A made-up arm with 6 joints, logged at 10 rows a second.
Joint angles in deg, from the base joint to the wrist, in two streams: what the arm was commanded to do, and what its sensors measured. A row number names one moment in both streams.
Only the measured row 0 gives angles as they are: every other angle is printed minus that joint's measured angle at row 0.
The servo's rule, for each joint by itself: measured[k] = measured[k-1] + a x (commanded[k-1-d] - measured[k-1]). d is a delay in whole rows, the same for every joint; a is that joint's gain. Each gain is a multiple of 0.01, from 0.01 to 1. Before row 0 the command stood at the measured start. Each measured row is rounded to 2 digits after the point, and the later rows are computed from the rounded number. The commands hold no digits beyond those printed.
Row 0, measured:
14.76 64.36 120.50 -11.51 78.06 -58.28
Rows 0 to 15, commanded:
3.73 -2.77 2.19 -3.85 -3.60 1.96
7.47 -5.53 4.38 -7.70 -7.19 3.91
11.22 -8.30 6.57 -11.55 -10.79 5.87
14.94 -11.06 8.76 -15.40 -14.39 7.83
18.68 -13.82 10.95 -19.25 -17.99 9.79
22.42 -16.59 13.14 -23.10 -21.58 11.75
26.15 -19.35 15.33 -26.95 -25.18 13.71
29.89 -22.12 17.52 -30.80 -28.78 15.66
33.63 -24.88 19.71 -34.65 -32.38 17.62
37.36 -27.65 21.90 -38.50 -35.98 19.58
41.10 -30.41 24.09 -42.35 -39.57 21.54
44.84 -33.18 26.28 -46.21 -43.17 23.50
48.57 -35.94 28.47 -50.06 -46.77 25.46
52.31 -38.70 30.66 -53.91 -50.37 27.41
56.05 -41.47 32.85 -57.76 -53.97 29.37
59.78 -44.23 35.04 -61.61 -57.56 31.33
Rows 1 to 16, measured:
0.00 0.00 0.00 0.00 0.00 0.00
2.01 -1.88 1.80 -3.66 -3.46 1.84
4.96 -4.36 3.92 -7.50 -7.04 3.79
8.34 -7.04 6.09 -11.35 -10.64 5.75
11.90 -9.77 8.28 -15.20 -14.24 7.71
15.56 -12.52 10.47 -19.05 -17.84 9.67
19.26 -15.29 12.66 -22.90 -21.43 11.63
22.98 -18.05 14.85 -26.75 -25.03 13.59
26.71 -20.82 17.04 -30.60 -28.63 15.54
30.45 -23.58 19.23 -34.45 -32.23 17.50
34.18 -26.35 21.42 -38.30 -35.83 19.46
37.92 -29.11 23.61 -42.15 -39.42 21.42
41.66 -31.88 25.80 -46.01 -43.02 23.38
45.39 -34.64 27.99 -49.86 -46.62 25.34
49.13 -37.40 30.18 -53.71 -50.22 27.29
52.87 -40.17 32.37 -57.56 -53.82 29.25
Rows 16 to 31, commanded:
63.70 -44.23 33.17 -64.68 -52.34 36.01
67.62 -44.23 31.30 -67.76 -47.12 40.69
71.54 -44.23 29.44 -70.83 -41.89 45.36
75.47 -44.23 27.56 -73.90 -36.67 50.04
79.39 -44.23 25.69 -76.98 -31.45 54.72
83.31 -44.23 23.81 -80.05 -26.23 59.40
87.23 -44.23 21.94 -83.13 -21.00 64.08
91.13 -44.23 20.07 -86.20 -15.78 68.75
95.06 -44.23 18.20 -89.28 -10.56 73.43
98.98 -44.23 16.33 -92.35 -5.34 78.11
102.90 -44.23 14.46 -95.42 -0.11 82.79
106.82 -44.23 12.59 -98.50 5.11 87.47
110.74 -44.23 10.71 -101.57 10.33 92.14
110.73 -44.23 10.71 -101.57 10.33 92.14
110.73 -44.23 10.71 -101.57 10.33 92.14
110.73 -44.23 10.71 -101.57 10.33 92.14
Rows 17 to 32, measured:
56.60 -42.93 34.56 -61.41 -57.41 31.21
60.43 -43.81 33.42 -64.52 -52.54 35.72
64.31 -44.10 31.68 -67.60 -47.34 40.39
68.21 -44.19 29.84 -70.67 -42.11 45.06
72.13 -44.22 27.97 -73.74 -36.89 49.74
76.05 -44.23 26.10 -76.82 -31.67 54.42
79.97 -44.23 24.22 -79.89 -26.45 59.10
83.89 -44.23 22.35 -82.97 -21.22 63.78
87.80 -44.23 20.48 -86.04 -16.00 68.45
91.72 -44.23 18.61 -89.12 -10.78 73.13
95.64 -44.23 16.74 -92.19 -5.56 77.81
99.56 -44.23 14.87 -95.26 -0.33 82.49
103.48 -44.23 13.00 -98.34 4.89 87.17
107.40 -44.23 11.12 -101.41 10.11 91.84
109.20 -44.23 10.78 -101.56 10.32 92.12
110.03 -44.23 10.72 -101.57 10.33 92.14

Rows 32 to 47, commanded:
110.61 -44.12 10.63 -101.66 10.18 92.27
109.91 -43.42 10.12 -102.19 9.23 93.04
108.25 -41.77 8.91 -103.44 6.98 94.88
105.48 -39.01 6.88 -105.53 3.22 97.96
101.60 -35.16 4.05 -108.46 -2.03 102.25
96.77 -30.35 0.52 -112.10 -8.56 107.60
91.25 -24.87 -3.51 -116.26 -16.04 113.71
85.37 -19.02 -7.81 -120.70 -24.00 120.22
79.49 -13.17 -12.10 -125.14 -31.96 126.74
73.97 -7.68 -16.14 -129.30 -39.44 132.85
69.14 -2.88 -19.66 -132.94 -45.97 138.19
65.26 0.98 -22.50 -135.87 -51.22 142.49
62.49 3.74 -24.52 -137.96 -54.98 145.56
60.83 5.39 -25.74 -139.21 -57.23 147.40
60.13 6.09 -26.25 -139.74 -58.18 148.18
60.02 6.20 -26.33 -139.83 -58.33 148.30
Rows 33 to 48, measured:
110.41 -44.23 10.71 -101.57 10.33 92.14
110.52 -44.16 10.64 -101.66 10.19 92.26
110.19 -43.66 10.21 -102.16 9.27 92.99
109.14 -42.37 9.14 -103.38 7.07 94.77
107.16 -40.09 7.29 -105.42 3.37 97.77
104.16 -36.74 4.63 -108.31 -1.81 101.98
100.17 -32.39 1.26 -111.91 -8.29 107.26
95.35 -27.28 -2.65 -116.04 -15.73 113.32
89.96 -21.66 -6.88 -120.47 -23.67 119.81
84.31 -15.89 -11.16 -124.91 -31.63 126.32
78.73 -10.31 -15.24 -129.08 -39.13 132.46
73.55 -5.26 -18.86 -132.75 -45.70 137.85
69.07 -1.02 -21.84 -135.71 -51.00 142.21
65.52 2.22 -24.04 -137.85 -54.82 145.36
62.99 4.38 -25.43 -139.14 -57.13 147.28
61.45 5.54 -26.10 -139.71 -58.14 148.13

